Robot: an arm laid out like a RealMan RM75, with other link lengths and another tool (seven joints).
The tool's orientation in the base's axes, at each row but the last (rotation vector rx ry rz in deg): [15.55 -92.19 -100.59]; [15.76 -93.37 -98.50]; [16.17 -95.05 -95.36]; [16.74 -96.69 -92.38]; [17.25 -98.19 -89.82]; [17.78 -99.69 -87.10]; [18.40 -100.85 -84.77]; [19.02 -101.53 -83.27]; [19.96 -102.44 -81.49]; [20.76 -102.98 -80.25]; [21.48 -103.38 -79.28]
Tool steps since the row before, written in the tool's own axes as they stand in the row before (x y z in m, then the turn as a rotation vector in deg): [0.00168 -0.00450 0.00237 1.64 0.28 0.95]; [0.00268 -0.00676 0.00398 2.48 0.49 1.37]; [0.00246 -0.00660 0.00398 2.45 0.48 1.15]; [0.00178 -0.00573 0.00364 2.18 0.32 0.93]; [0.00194 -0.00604 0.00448 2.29 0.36 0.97]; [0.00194 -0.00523 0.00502 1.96 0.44 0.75]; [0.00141 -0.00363 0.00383 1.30 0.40 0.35]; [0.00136 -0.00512 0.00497 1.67 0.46 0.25]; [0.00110 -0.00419 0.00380 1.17 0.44 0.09]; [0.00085 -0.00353 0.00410 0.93 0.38 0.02]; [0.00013 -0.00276 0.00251 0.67 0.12 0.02]
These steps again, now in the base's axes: [-0.00426 0.00057 -0.00320 -1.64 -0.28 0.96]; [-0.00675 0.00084 -0.00474 -2.41 -0.47 1.50]; [-0.00652 0.00063 -0.00475 -2.25 -0.62 1.45]; [-0.00551 0.00060 -0.00431 -1.98 -0.64 1.18]; [-0.00624 0.00079 -0.00456 -2.07 -0.67 1.26]; [-0.00632 0.00108 -0.00389 -1.67 -0.60 1.20]; [-0.00466 0.00079 -0.00274 -0.98 -0.47 0.89]; [-0.00584 0.00104 -0.00419 -1.13 -0.76 1.10]; [-0.00455 0.00052 -0.00350 -0.70 -0.55 0.88]; [-0.00442 0.00100 -0.00307 -0.51 -0.46 0.73]; [-0.00259 0.00060 -0.00262 -0.41 -0.39 0.39]
